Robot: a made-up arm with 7 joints. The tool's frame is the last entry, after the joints. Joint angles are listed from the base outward.
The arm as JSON. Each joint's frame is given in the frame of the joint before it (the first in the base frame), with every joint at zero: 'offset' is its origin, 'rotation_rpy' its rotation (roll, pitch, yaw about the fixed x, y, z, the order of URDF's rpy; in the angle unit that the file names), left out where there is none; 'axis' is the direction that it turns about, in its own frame. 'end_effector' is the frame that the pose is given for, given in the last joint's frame.
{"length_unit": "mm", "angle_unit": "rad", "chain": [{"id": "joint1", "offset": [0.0, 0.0, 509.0], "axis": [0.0, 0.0, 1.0]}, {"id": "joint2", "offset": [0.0, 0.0, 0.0], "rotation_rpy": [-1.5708, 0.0, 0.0], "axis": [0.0, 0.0, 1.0]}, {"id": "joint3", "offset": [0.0, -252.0, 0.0], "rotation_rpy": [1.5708, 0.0, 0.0], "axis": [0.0, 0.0, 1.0]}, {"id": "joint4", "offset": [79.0, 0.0, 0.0], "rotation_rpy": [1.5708, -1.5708, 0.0], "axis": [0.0, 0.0, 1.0]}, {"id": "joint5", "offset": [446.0, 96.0, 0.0], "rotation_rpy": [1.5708, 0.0, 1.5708], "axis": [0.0, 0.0, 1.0]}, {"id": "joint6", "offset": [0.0, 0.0, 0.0], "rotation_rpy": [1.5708, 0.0, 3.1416], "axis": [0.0, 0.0, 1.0]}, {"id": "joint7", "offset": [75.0, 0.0, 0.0], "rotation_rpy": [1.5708, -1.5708, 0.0], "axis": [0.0, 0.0, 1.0]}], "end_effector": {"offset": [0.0, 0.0, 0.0], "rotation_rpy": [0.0, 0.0, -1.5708]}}
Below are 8 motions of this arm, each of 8 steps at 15 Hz.
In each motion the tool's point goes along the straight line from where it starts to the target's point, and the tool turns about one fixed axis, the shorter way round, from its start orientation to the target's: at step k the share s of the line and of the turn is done. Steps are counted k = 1, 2, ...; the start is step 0. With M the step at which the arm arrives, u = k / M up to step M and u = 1 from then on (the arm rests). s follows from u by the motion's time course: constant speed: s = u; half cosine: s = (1 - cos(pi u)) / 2; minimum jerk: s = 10 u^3 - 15 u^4 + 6 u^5.
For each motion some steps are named. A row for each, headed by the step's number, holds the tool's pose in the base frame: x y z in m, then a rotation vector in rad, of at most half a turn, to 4 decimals.
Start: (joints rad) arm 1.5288 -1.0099 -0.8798 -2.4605 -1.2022 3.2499 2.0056
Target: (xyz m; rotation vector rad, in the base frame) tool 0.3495 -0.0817 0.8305 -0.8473 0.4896 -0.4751
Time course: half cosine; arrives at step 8
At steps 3, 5, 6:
3: 0.3224 0.0974 0.8036 -1.3176 0.3962 -0.4526
5: 0.3374 -0.0017 0.8185 -1.0578 0.4509 -0.4675
6: 0.3438 -0.0438 0.8248 -0.9473 0.4718 -0.4719

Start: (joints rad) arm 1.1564 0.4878 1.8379 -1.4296 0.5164 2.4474 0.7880
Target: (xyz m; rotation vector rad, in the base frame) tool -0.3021 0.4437 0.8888 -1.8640 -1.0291 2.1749
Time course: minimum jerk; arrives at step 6
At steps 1, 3, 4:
1: -0.4389 0.3254 0.9726 -1.3160 -1.4869 1.5067
3: -0.3730 0.3824 0.9322 -1.5863 -1.3047 1.8346
4: -0.3319 0.4179 0.9070 -1.7496 -1.1556 2.0342

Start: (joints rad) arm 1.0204 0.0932 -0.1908 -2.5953 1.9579 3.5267 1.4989
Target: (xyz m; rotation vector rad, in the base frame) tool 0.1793 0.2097 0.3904 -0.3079 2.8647 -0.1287
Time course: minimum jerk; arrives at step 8
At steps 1, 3, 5, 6, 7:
1: 0.2818 0.2122 0.4089 -0.5752 2.6209 -0.1930
3: 0.2548 0.2115 0.4040 -0.5083 2.6875 -0.1770
5: 0.2080 0.2104 0.3956 -0.3863 2.7990 -0.1477
6: 0.1901 0.2100 0.3923 -0.3377 2.8402 -0.1359
7: 0.1810 0.2097 0.3907 -0.3126 2.8609 -0.1298

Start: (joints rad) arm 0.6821 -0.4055 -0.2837 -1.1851 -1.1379 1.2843 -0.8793
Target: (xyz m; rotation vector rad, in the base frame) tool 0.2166 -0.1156 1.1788 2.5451 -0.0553 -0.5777
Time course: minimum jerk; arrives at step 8
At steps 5, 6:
5: 0.2394 -0.0756 1.1821 2.4546 0.1725 -0.3474
6: 0.2252 -0.1006 1.1801 2.5148 0.0321 -0.4903

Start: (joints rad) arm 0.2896 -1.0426 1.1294 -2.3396 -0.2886 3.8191 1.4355
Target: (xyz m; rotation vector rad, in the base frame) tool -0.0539 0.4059 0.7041 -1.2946 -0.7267 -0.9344
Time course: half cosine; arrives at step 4
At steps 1, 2, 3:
1: -0.0959 0.4192 0.7110 -1.1593 -0.9324 -1.0429
2: -0.0785 0.4137 0.7082 -1.2172 -0.8477 -0.9989
3: -0.0611 0.4082 0.7053 -1.2725 -0.7623 -0.9536

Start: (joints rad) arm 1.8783 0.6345 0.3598 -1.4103 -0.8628 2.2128 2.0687
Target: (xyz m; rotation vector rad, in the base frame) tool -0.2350 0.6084 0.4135 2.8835 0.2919 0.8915
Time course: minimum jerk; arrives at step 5
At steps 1, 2, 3, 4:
1: -0.4133 0.5824 0.5646 -2.5751 -0.6790 -0.4773
2: -0.3642 0.5895 0.5230 -2.7271 -0.5944 -0.6005
3: -0.2951 0.5996 0.4644 -2.9293 -0.4552 -0.7847
4: -0.2460 0.6068 0.4228 2.9188 0.3245 0.8803

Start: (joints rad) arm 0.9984 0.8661 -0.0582 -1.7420 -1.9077 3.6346 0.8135
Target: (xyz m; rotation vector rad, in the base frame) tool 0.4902 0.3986 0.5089 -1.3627 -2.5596 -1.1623
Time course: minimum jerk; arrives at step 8
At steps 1, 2, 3, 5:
1: 0.2561 0.4523 0.2976 -1.2444 -2.4118 -0.5434
2: 0.2769 0.4475 0.3164 -1.2568 -2.4293 -0.5951
3: 0.3178 0.4381 0.3533 -1.2802 -2.4612 -0.6986
5: 0.4247 0.4136 0.4498 -1.3347 -2.5297 -0.9811

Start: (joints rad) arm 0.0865 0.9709 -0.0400 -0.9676 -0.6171 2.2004 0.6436
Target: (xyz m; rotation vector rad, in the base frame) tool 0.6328 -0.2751 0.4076 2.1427 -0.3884 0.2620
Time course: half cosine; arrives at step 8
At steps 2, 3, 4, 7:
2: 0.7495 0.0241 0.5092 2.5386 -0.3596 0.5359
3: 0.7273 -0.0327 0.4899 2.4648 -0.3667 0.4810
4: 0.7012 -0.0998 0.4671 2.3769 -0.3740 0.4180
7: 0.6380 -0.2618 0.4121 2.1607 -0.3875 0.2735

